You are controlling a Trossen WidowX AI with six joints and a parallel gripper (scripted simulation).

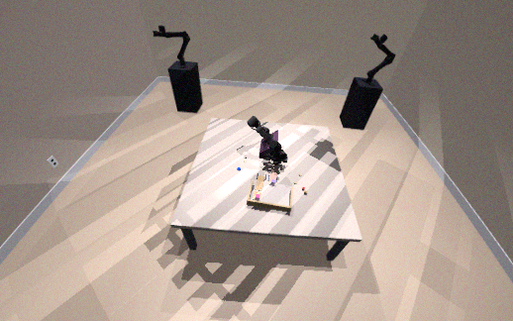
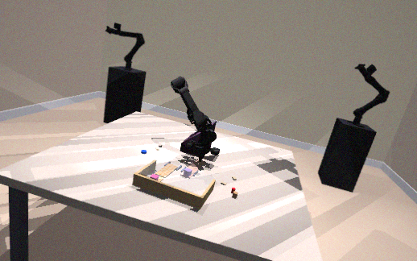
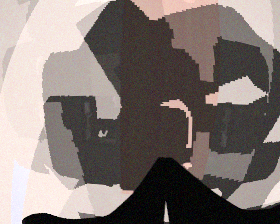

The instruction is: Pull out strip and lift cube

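My gripper tip is now 210 mm short of the labelled cube, 20 mm below it and 10 mm to the left of it. Round my gripper tip: blue disc (310 mm to the right, 90 mm ahead); then red piece (230 mm to the left, 230 mm ahead, 10 mm above).
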